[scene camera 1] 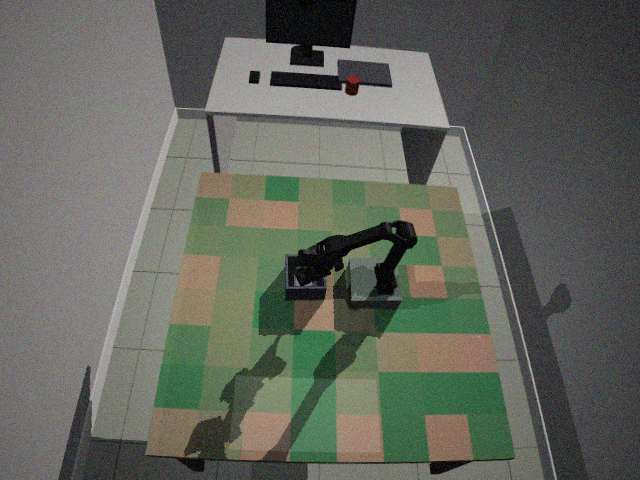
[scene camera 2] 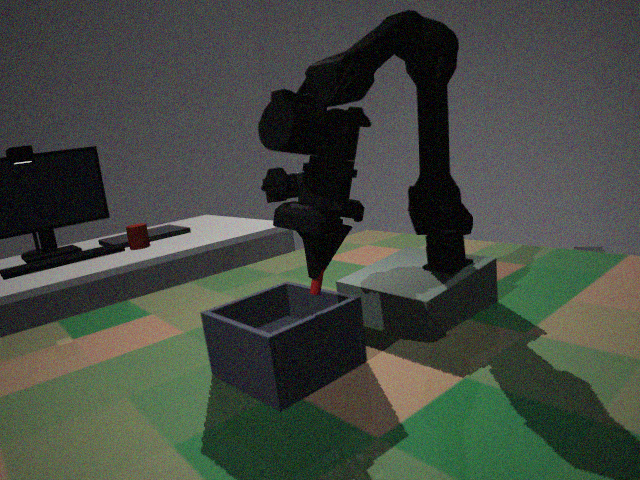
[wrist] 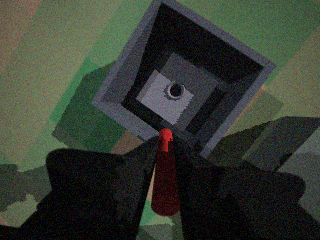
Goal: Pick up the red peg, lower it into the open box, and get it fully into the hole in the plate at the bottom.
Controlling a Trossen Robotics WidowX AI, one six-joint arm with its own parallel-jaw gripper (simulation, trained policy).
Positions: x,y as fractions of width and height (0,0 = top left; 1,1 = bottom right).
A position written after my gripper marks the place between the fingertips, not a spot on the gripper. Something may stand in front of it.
In view: my gripper (scene camera 2: 0.49,0.58) and a dark box (scene camera 2: 0.44,0.77).
The dark box shows as well in scene camera 1 (scene camera 1: 0.46,0.61) and in the wrist view (wrist: 0.75,0.30). My gripper is seen too in the wrist view (wrist: 0.52,0.59).
